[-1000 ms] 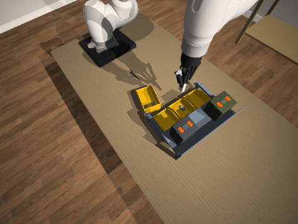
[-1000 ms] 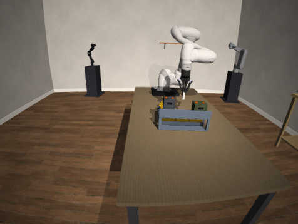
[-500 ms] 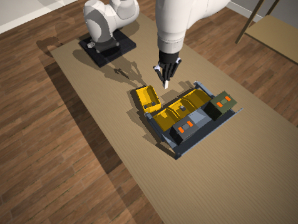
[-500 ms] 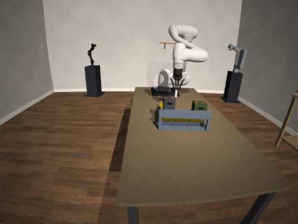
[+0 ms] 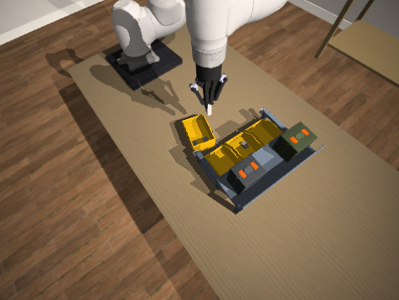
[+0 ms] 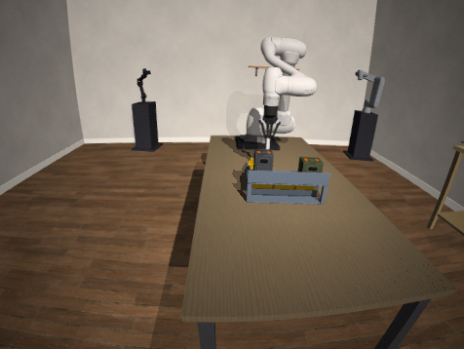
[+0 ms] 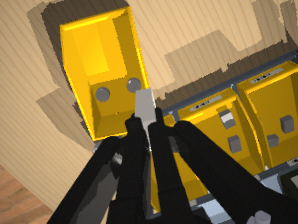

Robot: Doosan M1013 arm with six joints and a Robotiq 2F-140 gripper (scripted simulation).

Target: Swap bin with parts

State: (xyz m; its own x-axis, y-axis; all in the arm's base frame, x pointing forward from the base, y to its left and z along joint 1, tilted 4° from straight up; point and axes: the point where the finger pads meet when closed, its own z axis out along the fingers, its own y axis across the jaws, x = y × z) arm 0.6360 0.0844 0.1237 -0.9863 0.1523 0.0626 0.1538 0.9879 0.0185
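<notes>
Right now my hand is 90 mm short of the shelf lip, 70 mm to the right of it and 180 mm above it. Round my hand: dark grey box (290 mm ahead, 30 mm to the right, 30 mm below); then green box (270 mm ahead, 200 mm to the left, 40 mm below).
</notes>
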